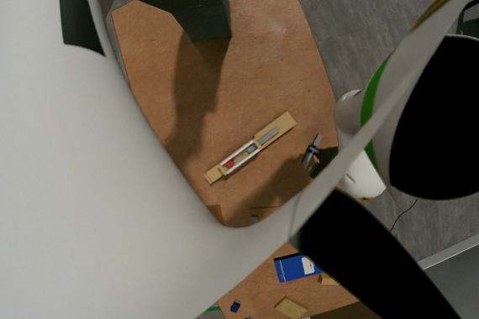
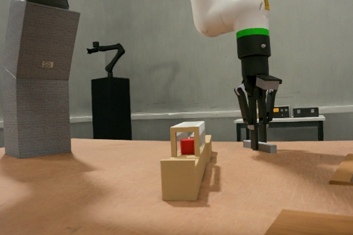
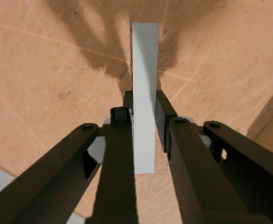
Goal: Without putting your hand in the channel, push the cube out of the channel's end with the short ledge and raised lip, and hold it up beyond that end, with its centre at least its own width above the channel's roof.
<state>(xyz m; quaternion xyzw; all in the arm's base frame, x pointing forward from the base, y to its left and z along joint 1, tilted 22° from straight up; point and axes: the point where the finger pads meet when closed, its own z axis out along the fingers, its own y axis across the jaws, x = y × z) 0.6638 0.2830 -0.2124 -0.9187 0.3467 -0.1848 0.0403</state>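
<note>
The channel is 50 mm behind my hand, 280 mm to the right of it and 20 mm above it. Round my hand: grey tray: 330 mm ahead, 10 mm to the left, 30 mm below; thin grey stick: 30 mm below; grey bar: 90 mm behind, 190 mm to the right, 20 mm above.
</note>
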